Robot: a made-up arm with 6 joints.
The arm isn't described. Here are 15 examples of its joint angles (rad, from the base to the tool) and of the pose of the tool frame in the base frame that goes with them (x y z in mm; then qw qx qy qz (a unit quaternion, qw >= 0)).
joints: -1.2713 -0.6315 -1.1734 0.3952 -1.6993 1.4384
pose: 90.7 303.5 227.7 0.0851 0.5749 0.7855 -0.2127
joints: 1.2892 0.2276 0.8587 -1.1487 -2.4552 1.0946
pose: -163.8 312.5 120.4 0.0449 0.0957 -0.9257 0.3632
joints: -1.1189 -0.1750 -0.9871 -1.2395 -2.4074 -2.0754
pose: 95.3 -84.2 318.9 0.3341 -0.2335 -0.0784 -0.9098
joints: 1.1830 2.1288 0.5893 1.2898 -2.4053 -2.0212
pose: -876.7 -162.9 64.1 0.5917 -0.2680 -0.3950 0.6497
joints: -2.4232 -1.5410 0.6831 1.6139 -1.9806 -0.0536
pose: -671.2 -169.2 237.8 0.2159 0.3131 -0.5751 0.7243
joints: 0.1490 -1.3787 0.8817 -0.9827 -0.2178 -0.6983
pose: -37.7 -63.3 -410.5 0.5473 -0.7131 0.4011 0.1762
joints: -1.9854 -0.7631 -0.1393 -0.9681 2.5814 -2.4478
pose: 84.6 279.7 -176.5 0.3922 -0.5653 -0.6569 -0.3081
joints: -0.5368 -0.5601 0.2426 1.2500 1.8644 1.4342
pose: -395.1 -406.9 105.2 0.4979 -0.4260 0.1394 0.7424
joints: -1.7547 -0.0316 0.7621 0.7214 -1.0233 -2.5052
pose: 23.3 229.9 -156.8 0.6675 -0.5396 -0.3268 -0.3955
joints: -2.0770 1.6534 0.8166 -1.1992 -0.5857 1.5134
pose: -291.5 -84.2 -151.7 0.7224 0.1486 -0.0730 0.6713
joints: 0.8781 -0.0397 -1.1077 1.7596 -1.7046 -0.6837
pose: 143.7 387.2 633.5 0.9914 0.1286 -0.0163 0.0183
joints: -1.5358 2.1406 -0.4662 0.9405 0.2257 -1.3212
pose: -55.5 107.9 303.2 0.3951 0.2469 -0.7501 -0.4693
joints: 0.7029 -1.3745 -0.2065 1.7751 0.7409 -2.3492
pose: -232.7 -76.7 423.1 0.4063 0.5738 -0.4665 -0.5367
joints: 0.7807 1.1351 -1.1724 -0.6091 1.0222 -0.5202
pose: -578.7 145.5 -197.9 0.0633 0.0767 0.7884 -0.6071
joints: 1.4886 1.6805 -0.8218 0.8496 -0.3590 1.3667
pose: -162.0 247.6 63.9 0.6125 -0.3838 -0.6476 0.2411
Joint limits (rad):
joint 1: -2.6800..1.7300
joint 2: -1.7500..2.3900
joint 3: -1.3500..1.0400
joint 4: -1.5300..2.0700
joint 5: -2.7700..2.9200
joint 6: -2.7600..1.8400
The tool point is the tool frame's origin. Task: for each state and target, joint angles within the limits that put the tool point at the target. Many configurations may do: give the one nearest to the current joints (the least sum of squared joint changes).
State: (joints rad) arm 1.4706 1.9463 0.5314 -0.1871 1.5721 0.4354
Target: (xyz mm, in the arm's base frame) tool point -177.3 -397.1 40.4
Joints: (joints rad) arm 1.7300 2.3339 1.0400 0.4717 1.6965 0.7875
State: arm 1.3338 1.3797 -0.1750 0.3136 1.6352 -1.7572
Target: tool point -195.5 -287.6 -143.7
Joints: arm 1.1959 1.5947 0.2930 0.4011 0.9349 -1.6658
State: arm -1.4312 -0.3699 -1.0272 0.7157 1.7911 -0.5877
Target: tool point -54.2 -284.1 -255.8
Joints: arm -1.5769 -0.5023 -0.1305 0.7276 1.2972 -0.5886
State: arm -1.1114 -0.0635 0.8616 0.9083 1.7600 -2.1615
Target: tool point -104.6 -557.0 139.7
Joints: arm -1.2565 -0.0111 0.8569 0.8036 1.8120 -2.4948
